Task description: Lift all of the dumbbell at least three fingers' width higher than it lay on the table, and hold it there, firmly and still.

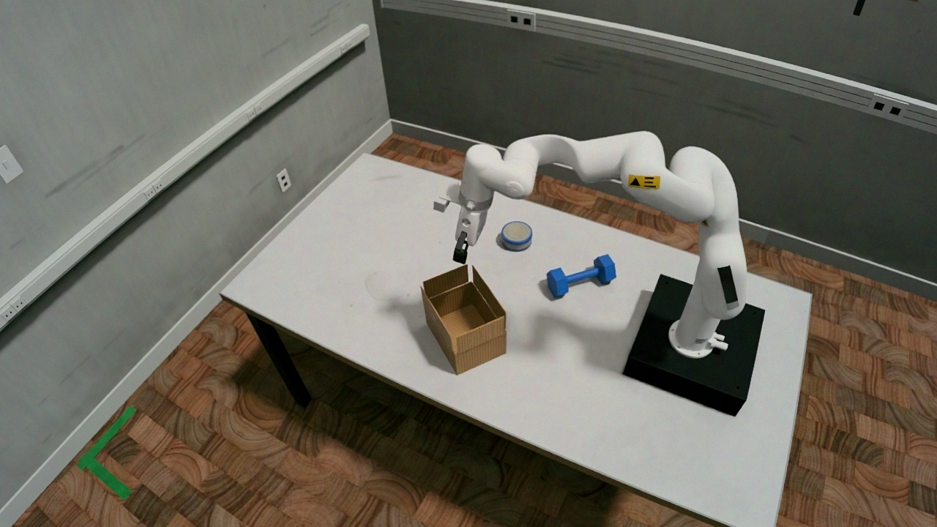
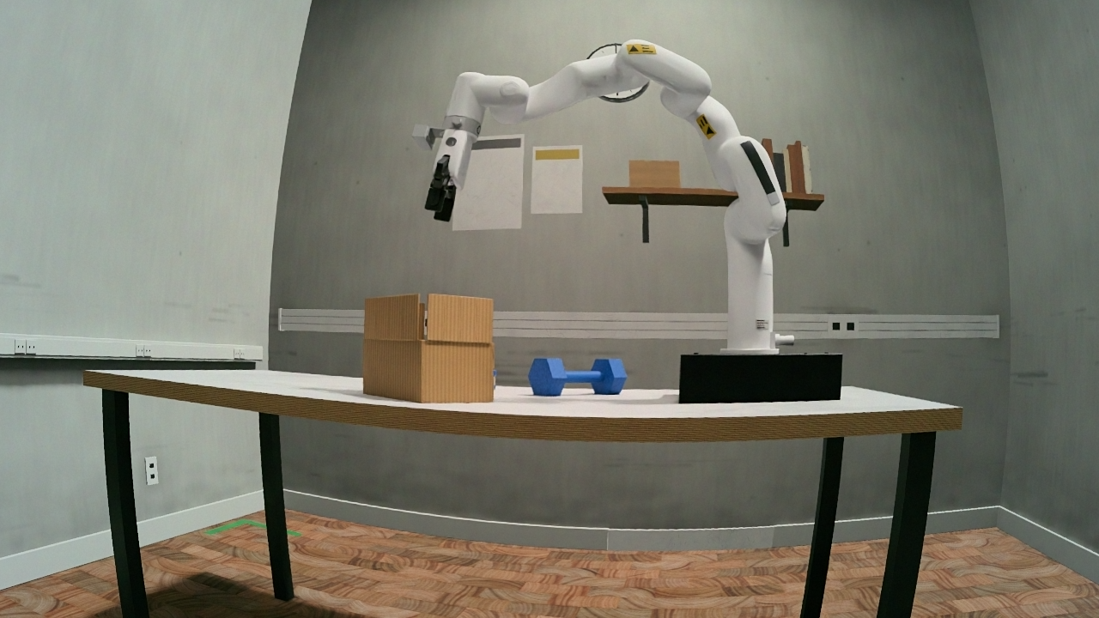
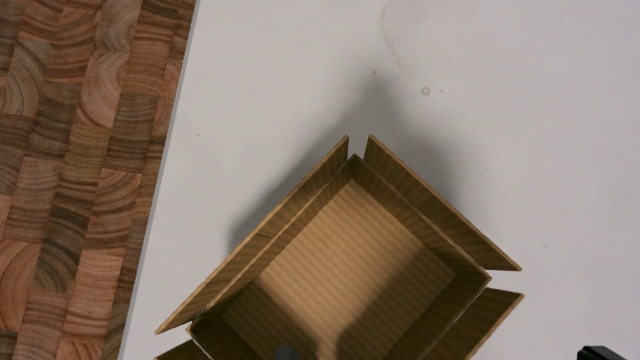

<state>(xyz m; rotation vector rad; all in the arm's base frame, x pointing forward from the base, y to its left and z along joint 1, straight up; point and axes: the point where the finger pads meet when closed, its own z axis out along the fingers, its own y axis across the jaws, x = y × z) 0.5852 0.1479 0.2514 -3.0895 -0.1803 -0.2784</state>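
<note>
Now: hand 30 cm above the blue dumbbell, 29 cm to the left of it and 23 cm past it. From my hand the other things lie so: round blue-rimmed container: 38 cm to the right, 32 cm below, 2 cm ahead.
</note>
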